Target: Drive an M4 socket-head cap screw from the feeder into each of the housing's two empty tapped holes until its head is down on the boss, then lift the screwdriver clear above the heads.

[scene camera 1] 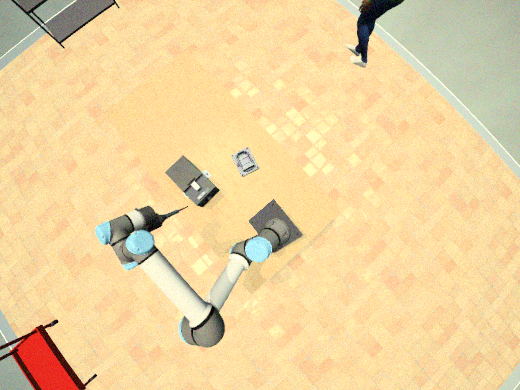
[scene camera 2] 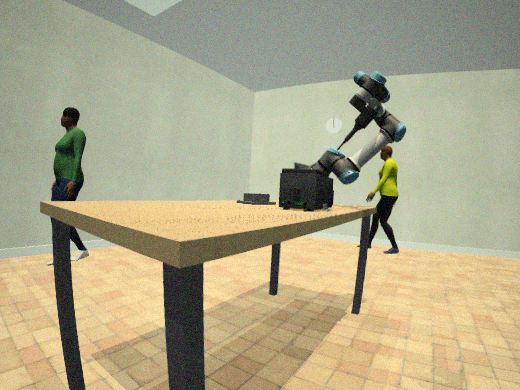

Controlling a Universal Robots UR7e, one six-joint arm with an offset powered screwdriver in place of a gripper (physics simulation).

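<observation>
The housing (scene camera 1: 245,161) (scene camera 2: 256,197) is a small grey part lying on the table, beside the feeder; its tapped holes and any screws in them are too small to make out. The feeder (scene camera 1: 182,170) (scene camera 2: 305,189) is a dark box with a light piece on top near one end. My screwdriver (scene camera 1: 187,206) (scene camera 2: 339,149) is tilted, its long thin bit pointing towards the feeder's side in scene camera 1. In scene camera 2 its tip is above the feeder's top and apart from it. Whether a screw sits on the tip is too small to tell.
The arm's dark mounting plate (scene camera 1: 262,217) is on the table (scene camera 2: 125,215), near the feeder and housing. The arm's elbow (scene camera 1: 202,327) reaches out to one side. People (scene camera 1: 366,35) (scene camera 2: 70,155) (scene camera 2: 388,177) stand away from the table. A red cart (scene camera 1: 47,362) is at lower left in scene camera 1.
</observation>
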